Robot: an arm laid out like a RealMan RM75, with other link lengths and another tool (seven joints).
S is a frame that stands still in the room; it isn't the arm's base.
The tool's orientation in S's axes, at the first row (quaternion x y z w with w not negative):
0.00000 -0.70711 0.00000 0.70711
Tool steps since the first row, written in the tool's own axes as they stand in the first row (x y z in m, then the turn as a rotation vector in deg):
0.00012 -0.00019 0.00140 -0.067 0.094 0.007
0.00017 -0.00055 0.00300 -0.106 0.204 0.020
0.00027 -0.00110 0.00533 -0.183 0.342 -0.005
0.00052 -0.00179 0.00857 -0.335 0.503 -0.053
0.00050 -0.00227 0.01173 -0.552 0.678 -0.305
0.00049 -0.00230 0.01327 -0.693 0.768 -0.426
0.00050 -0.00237 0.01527 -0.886 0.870 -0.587
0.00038 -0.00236 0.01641 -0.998 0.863 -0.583
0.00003 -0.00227 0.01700 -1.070 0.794 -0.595
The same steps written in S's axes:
-0.00140 -0.00019 0.00012 -0.007 0.094 -0.067
-0.00300 -0.00055 0.00017 -0.020 0.204 -0.106
-0.00533 -0.00110 0.00027 0.005 0.342 -0.183
-0.00857 -0.00179 0.00052 0.053 0.503 -0.335
-0.01173 -0.00227 0.00050 0.305 0.678 -0.552
-0.01327 -0.00230 0.00049 0.426 0.768 -0.693
-0.01527 -0.00237 0.00050 0.587 0.870 -0.886
-0.01641 -0.00236 0.00038 0.583 0.863 -0.998
-0.01700 -0.00227 0.00003 0.595 0.794 -1.070

